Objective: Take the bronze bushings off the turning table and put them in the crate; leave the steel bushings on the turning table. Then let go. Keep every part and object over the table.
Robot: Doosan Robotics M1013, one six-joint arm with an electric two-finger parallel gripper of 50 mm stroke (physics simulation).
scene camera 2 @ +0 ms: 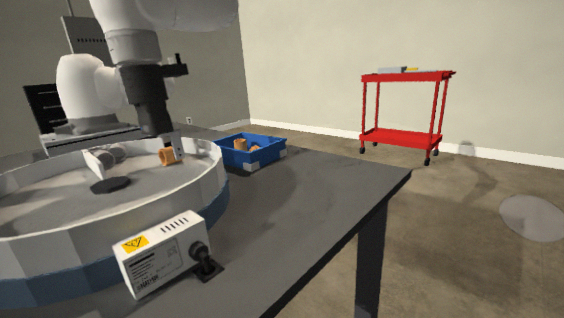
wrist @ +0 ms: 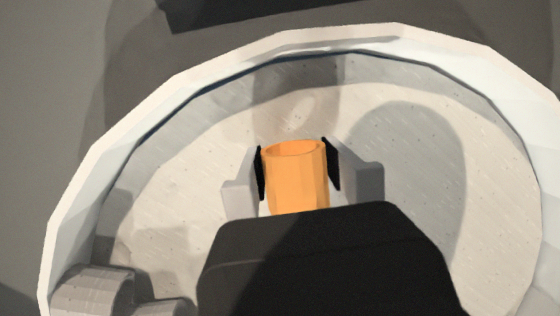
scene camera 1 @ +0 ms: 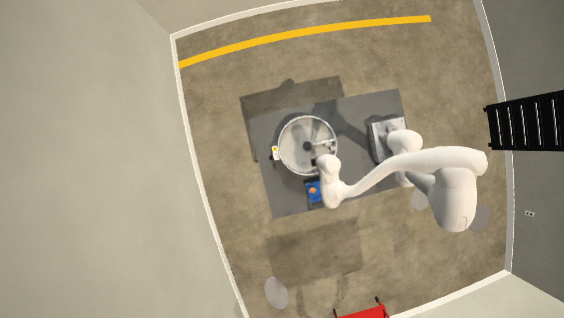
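Pixels of known places: gripper, between the fingertips: (scene camera 2: 175, 157) (wrist: 292, 157); arm's base, origin of its link: (scene camera 2: 96, 130) (scene camera 1: 390, 141).
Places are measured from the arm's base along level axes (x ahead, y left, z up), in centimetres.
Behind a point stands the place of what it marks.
Note:
My gripper (scene camera 2: 172, 150) @[x 62.0, y -8.9, z -0.1 cm] (wrist: 292, 157) @[x 62.0, y -8.9, z -0.1 cm] is shut on a bronze bushing (scene camera 2: 167, 156) @[x 63.4, y -11.7, z 1.2 cm] (wrist: 296, 180) @[x 61.7, y -9.3, z 2.7 cm], which lies on its side between the fingers, low over the turning table (scene camera 1: 295, 150) @[x 71.1, y -23.6, z -1.2 cm] (scene camera 2: 45, 200) @[x 56.3, y -31.6, z -1.1 cm] (wrist: 190, 165) @[x 55.4, y -7.5, z -1.1 cm], inside its rim. Whether the bushing touches the surface is hard to tell. Two steel bushings (scene camera 2: 103, 158) @[x 46.1, y -17.3, z 0.4 cm] (wrist: 92, 292) @[x 47.0, y -12.8, z 1.9 cm] lie on the turning table beside a thin upright plate. The blue crate (scene camera 1: 316, 198) @[x 71.0, y 16.7, z -4.1 cm] (scene camera 2: 235, 159) @[x 68.2, y 3.9, z -4.2 cm] stands next to the turning table and holds bronze bushings; an upright one (scene camera 2: 240, 145) @[x 63.0, y 12.1, z -3.3 cm] and part of another (scene camera 2: 255, 148) @[x 71.6, y 8.4, z -2.2 cm] show.
The raised rim (wrist: 155, 95) @[x 56.5, y -3.0, z 2.6 cm] of the turning table surrounds the gripper. A white control box (scene camera 1: 275, 153) @[x 85.1, y -27.5, z -0.6 cm] (scene camera 2: 162, 255) @[x 86.5, y -29.2, z -2.5 cm] is on its outer side. A black hub (scene camera 1: 307, 146) @[x 62.0, y -22.7, z -0.4 cm] (scene camera 2: 110, 185) @[x 63.3, y -23.8, z -0.3 cm] is at its centre. The grey table (scene camera 1: 285, 200) @[x 93.4, y 8.8, z -6.5 cm] (scene camera 2: 310, 200) @[x 93.6, y -3.7, z -6.4 cm] ends beyond the crate. A red cart (scene camera 1: 362, 313) (scene camera 2: 400, 138) stands on the floor.

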